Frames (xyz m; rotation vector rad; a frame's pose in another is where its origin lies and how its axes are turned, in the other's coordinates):
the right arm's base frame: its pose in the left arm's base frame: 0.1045 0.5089 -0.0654 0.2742 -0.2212 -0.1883
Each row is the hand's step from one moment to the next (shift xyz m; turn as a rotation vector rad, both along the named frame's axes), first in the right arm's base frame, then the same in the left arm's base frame.
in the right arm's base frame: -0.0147 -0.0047 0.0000 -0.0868 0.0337 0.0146
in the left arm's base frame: -0.0148 -0.0013 -0.0041 -0.0815 0.0468 0.0069
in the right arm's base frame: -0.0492 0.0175 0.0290 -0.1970 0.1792 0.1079
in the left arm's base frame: -0.0515 0.0199 0.0229 -0.1873 0.1848 0.1154
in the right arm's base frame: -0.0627 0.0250 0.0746 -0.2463 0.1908 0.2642
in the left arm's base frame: -0.0742 0.0186 0.0653 -0.2704 0.1678 0.2561
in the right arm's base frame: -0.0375 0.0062 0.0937 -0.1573 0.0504 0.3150
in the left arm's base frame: -0.0576 -0.0092 0.0826 -0.2189 0.0036 0.2803
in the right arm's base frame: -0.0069 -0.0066 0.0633 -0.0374 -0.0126 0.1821
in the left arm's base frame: -0.0229 -0.0204 0.0562 -0.0816 -0.0488 0.1602
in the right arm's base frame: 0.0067 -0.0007 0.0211 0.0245 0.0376 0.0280
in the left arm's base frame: 0.0012 -0.0073 0.0209 0.0225 0.0234 0.0417
